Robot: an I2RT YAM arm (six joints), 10 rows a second.
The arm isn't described. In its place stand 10 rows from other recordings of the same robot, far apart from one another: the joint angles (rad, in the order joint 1, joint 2, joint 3, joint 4, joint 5, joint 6), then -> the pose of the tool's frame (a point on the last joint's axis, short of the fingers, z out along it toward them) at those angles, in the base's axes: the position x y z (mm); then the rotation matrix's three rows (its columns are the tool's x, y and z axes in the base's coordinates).
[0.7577 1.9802 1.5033 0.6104 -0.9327 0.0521] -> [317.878, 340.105, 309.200], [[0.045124, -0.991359, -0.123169], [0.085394, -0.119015, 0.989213], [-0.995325, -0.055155, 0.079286]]
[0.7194 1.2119 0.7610 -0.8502 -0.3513 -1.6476] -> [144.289, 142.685, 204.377], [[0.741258, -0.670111, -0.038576], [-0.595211, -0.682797, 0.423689], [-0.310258, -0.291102, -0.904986]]
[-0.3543 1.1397 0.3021 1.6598 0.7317 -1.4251] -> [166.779, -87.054, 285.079], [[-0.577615, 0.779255, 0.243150], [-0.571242, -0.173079, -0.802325], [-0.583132, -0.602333, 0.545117]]
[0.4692 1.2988 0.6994 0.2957 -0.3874 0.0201] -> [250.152, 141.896, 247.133], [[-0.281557, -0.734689, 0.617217], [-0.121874, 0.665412, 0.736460], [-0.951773, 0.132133, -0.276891]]
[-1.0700 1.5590 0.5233 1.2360 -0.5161 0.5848] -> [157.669, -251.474, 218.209], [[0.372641, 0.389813, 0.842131], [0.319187, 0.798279, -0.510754], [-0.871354, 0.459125, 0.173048]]
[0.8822 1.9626 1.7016 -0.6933 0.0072 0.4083] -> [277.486, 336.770, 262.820], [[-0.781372, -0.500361, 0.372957], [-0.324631, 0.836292, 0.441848], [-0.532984, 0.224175, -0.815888]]
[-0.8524 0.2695 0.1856 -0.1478 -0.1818 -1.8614] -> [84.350, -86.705, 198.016], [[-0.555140, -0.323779, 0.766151], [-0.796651, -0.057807, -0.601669], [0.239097, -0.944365, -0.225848]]
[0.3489 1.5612 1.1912 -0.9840 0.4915 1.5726] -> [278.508, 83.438, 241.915], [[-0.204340, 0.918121, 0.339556], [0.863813, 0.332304, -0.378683], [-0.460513, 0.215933, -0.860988]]
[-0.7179 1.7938 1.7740 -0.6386 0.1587 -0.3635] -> [305.756, -274.504, 359.316], [[-0.695144, 0.531243, 0.484309], [0.140986, 0.761375, -0.632797], [-0.704909, -0.371604, -0.604163]]
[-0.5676 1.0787 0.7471 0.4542 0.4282 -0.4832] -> [204.570, -147.963, 336.157], [[-0.297370, 0.788700, 0.538074], [-0.311670, 0.452507, -0.835523], [-0.902459, -0.416161, 0.111252]]
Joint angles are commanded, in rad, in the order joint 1, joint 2, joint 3, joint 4, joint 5, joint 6. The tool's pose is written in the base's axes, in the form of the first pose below.
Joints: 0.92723, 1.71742, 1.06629, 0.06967, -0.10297, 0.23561
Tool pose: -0.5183 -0.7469 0.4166 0.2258; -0.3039 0.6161 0.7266 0.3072; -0.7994 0.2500 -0.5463 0.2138; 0 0 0 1
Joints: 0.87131, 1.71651, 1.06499, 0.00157, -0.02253, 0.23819
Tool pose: -0.5618 -0.6627 0.4952 0.2420; -0.3013 0.7214 0.6235 0.2888; -0.7704 0.2011 -0.6050 0.2075; 0 0 0 1
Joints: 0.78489, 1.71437, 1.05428, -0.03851, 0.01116, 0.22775
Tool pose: -0.6015 -0.5798 0.5496 0.2635; -0.2817 0.7977 0.5333 0.2626; -0.7476 0.1659 -0.6431 0.2015; 0 0 0 1
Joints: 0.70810, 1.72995, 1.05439, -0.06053, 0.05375, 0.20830
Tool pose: -0.6270 -0.5004 0.5971 0.2836; -0.2650 0.8577 0.4405 0.2403; -0.7325 0.1180 -0.6704 0.1942; 0 0 0 1
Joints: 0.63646, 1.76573, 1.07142, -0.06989, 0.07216, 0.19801
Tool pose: -0.6540 -0.4307 0.6219 0.3046; -0.2394 0.8977 0.3700 0.2219; -0.7176 0.0931 -0.6902 0.1861; 0 0 0 1
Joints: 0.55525, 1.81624, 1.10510, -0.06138, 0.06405, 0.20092
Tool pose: -0.6784 -0.3590 0.6411 0.3304; -0.1865 0.9281 0.3224 0.2023; -0.7107 0.0991 -0.6965 0.1787; 0 0 0 1
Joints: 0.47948, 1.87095, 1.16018, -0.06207, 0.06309, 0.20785
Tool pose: -0.6929 -0.2835 0.6630 0.3571; -0.1281 0.9532 0.2737 0.1831; -0.7096 0.1047 -0.6968 0.1749; 0 0 0 1
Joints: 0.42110, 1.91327, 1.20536, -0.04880, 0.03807, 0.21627
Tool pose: -0.6942 -0.2398 0.6787 0.3779; -0.0760 0.9620 0.2623 0.1678; -0.7158 0.1305 -0.6860 0.1732; 0 0 0 1
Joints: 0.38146, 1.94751, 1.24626, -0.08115, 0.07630, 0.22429
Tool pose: -0.7093 -0.1674 0.6847 0.3914; -0.0456 0.9802 0.1925 0.1541; -0.7034 0.1053 -0.7029 0.1696; 0 0 0 1
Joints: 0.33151, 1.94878, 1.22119, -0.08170, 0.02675, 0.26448
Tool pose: -0.7411 -0.1183 0.6609 0.3936; 0.0213 0.9797 0.1992 0.1345; -0.6711 0.1617 -0.7235 0.1614; 0 0 0 1
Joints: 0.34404, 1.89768, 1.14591, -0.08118, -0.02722, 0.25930
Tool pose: -0.7641 -0.1640 0.6239 0.3748; -0.0015 0.9676 0.2524 0.1353; -0.6450 0.1919 -0.7396 0.1589; 0 0 0 1
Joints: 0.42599, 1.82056, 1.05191, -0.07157, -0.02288, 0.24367
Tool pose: -0.7612 -0.2508 0.5980 0.3423; -0.0805 0.9516 0.2965 0.1562; -0.6435 0.1775 -0.7446 0.1605; 0 0 0 1
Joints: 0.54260, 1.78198, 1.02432, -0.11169, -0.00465, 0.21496
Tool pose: -0.7498 -0.3674 0.5502 0.3127; -0.2030 0.9193 0.3372 0.1888; -0.6297 0.1411 -0.7639 0.1631; 0 0 0 1
